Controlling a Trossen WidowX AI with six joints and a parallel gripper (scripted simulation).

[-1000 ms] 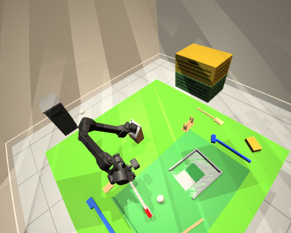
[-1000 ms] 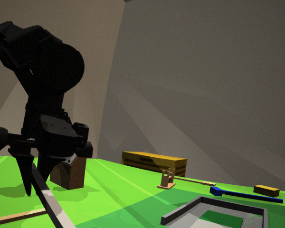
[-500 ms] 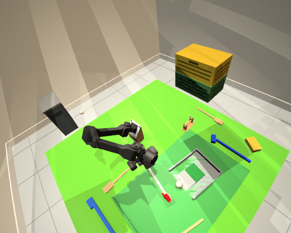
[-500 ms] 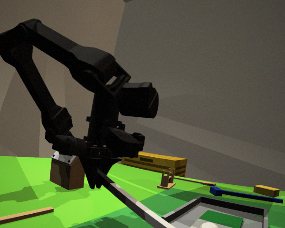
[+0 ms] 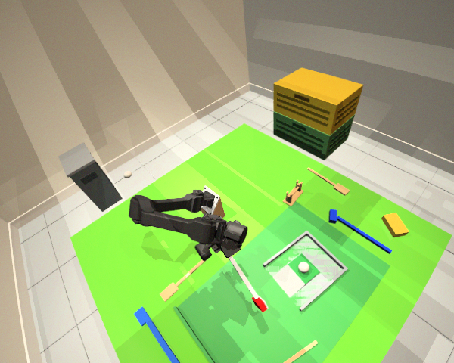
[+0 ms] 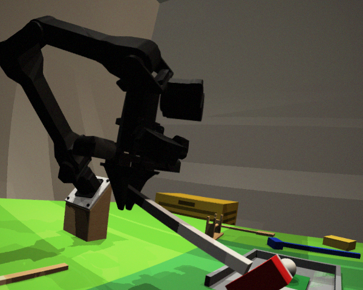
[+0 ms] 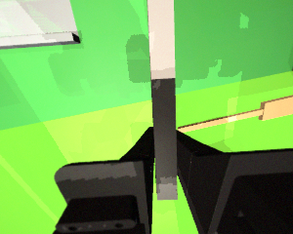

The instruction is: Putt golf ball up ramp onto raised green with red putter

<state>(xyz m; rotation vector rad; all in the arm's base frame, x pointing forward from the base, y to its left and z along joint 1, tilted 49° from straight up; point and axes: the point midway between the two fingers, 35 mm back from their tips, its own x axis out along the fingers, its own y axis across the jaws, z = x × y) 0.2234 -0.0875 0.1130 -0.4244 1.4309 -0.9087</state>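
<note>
Now: the red putter 110 mm ahead of my gripper tip and 30 mm to the right of it. Round my gripper tip: white golf ball 270 mm ahead, 150 mm to the left, 90 mm below; yellow block 500 mm ahead, 560 mm to the left, 110 mm below; wooden stand 50 mm ahead, 460 mm to the left, 90 mm below.
</note>
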